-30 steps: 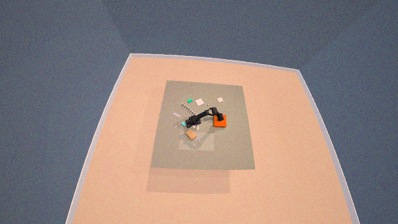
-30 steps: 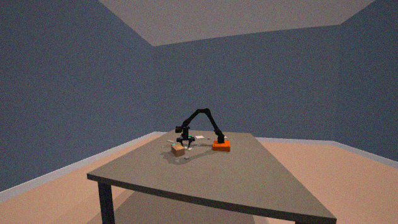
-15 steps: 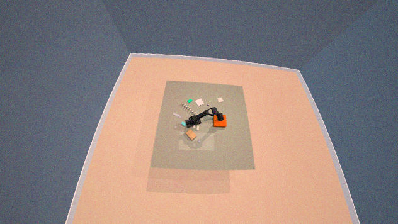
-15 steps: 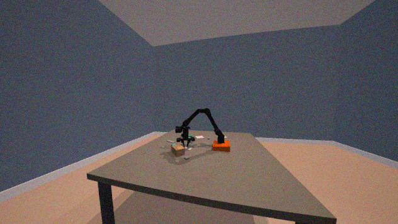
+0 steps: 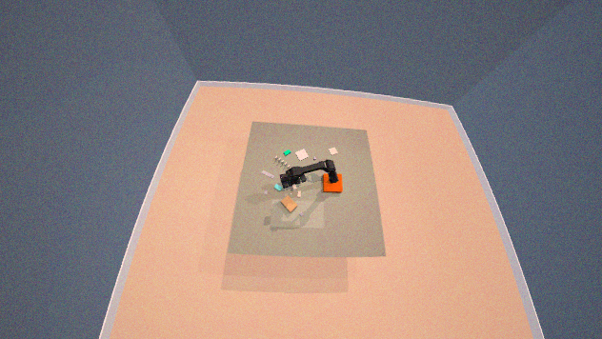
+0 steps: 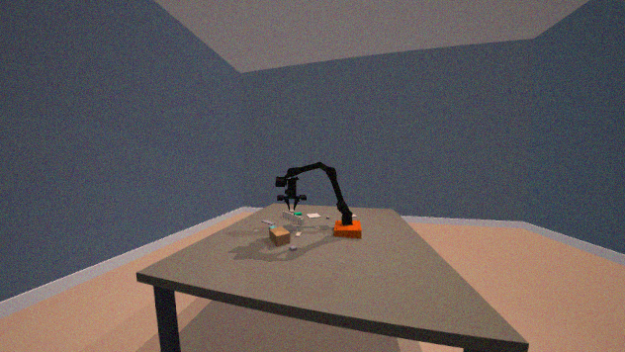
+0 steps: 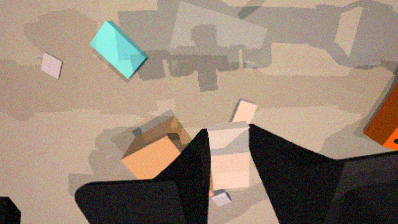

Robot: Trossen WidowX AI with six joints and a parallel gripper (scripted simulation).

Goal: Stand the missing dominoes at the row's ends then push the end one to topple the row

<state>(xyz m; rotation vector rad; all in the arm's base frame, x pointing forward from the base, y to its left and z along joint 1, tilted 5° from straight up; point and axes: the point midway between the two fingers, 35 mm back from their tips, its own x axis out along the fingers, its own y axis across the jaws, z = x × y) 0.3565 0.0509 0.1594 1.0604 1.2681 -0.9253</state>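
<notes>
The teal block lies 140 mm below my gripper tip, 130 mm ahead of it and 20 mm to the right of it. Round my gripper tip: white flat block: 350 mm to the right, 140 mm below, 110 mm behind; tan box: 140 mm to the left, 110 mm below, 40 mm ahead; pale flat bar: 220 mm ahead, 160 mm to the right, 140 mm below.
</notes>
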